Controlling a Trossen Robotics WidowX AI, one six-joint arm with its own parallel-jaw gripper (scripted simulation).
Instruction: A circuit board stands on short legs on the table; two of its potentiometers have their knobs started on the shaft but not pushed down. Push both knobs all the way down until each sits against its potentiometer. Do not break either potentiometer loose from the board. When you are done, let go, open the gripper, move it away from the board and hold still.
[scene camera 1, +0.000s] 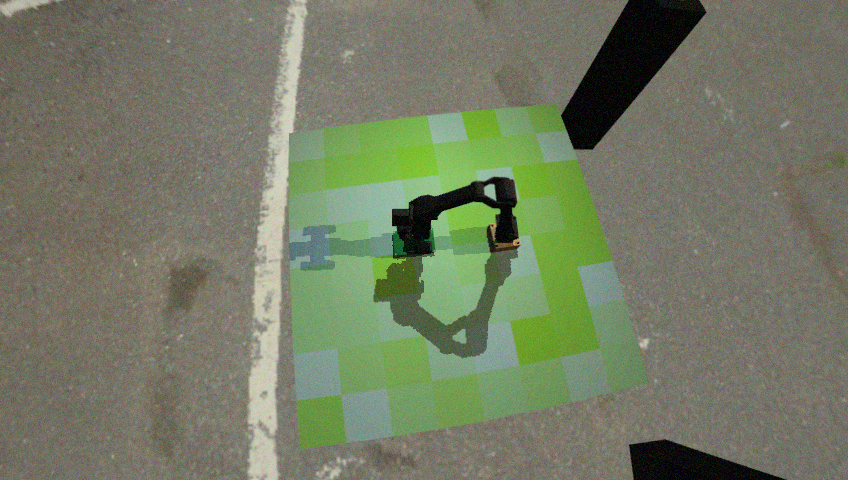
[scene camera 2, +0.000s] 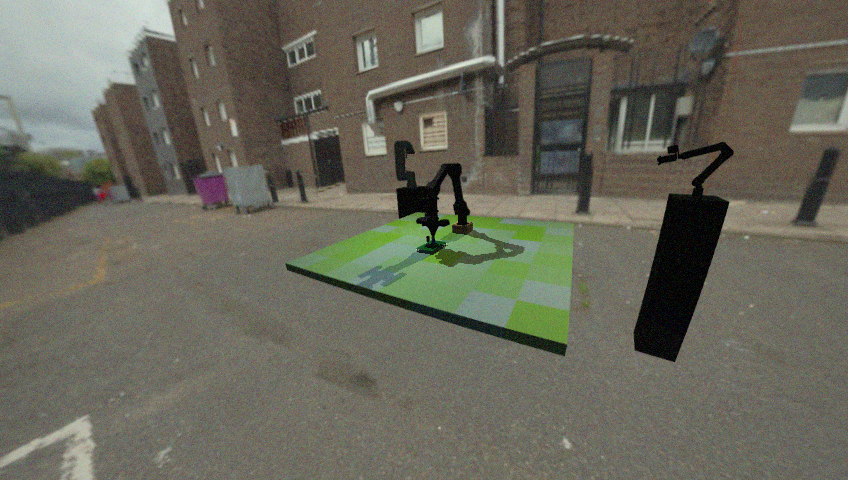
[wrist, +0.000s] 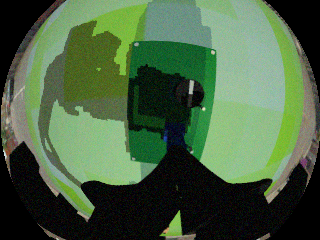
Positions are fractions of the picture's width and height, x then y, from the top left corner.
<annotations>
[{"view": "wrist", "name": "my gripper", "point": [0.55, 0.62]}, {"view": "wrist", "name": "round dark knob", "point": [0.59, 0.39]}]
</annotations>
